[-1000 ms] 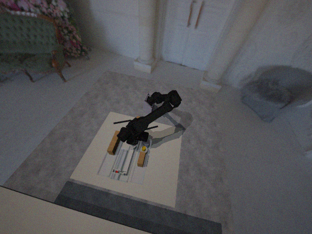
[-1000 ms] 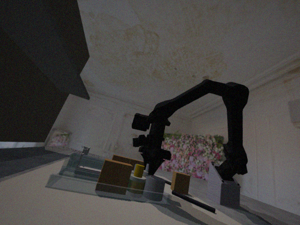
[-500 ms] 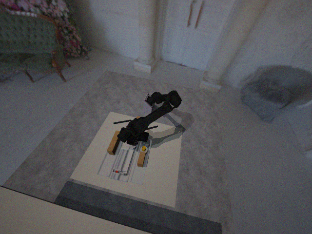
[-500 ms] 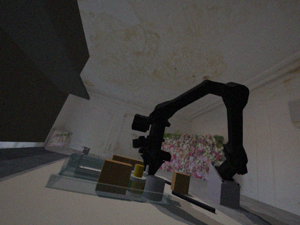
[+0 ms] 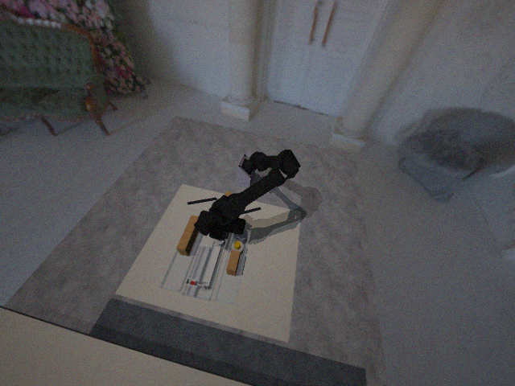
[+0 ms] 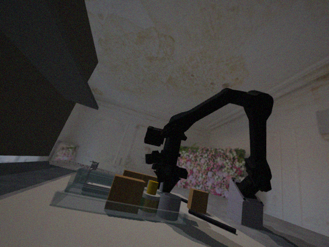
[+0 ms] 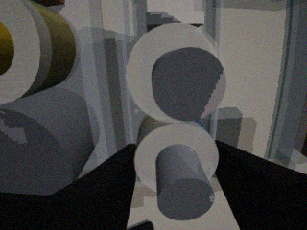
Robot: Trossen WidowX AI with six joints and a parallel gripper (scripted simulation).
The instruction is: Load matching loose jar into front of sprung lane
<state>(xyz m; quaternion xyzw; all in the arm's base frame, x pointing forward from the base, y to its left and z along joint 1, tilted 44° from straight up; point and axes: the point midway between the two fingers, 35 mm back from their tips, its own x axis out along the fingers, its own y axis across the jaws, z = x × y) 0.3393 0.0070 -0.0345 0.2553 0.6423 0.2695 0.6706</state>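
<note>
Right now my gripper tip is 8 cm to the right of the large grey cylinder. Also, from my gripper tip: clear lane (15 cm ahead, 2 cm to the right, 1 cm below); red mark (23 cm ahead, 3 cm to the right, 4 cm above).
</note>
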